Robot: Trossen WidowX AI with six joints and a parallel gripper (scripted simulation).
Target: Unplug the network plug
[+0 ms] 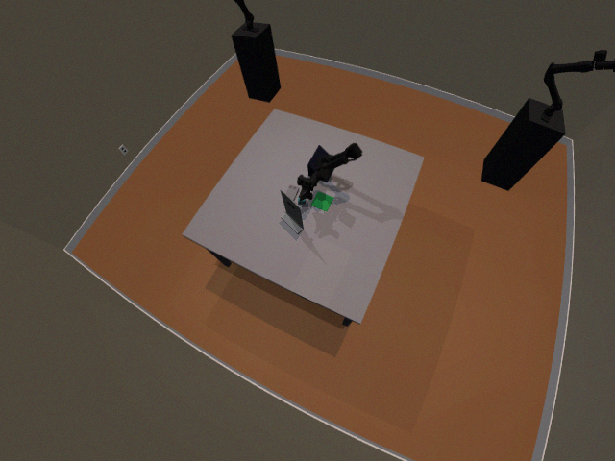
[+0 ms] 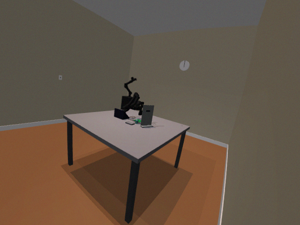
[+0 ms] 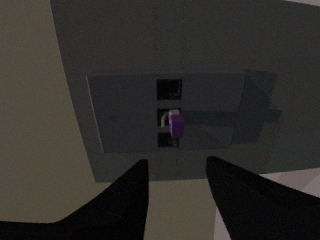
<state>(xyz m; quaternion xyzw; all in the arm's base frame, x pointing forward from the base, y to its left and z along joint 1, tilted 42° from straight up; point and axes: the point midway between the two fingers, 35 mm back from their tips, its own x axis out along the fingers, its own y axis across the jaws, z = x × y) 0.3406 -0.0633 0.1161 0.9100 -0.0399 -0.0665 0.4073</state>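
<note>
Right now the network plug is 40 mm ahead of my gripper tip and 20 mm to the right of it. The rest, counted from my gripper tip: teal block (180 mm below, 90 mm behind, 40 mm to the right); then grey upright panel (80 mm below, 60 mm ahead, 30 mm to the right); then green marked square (200 mm below, 150 mm behind, 80 mm to the left).
</note>
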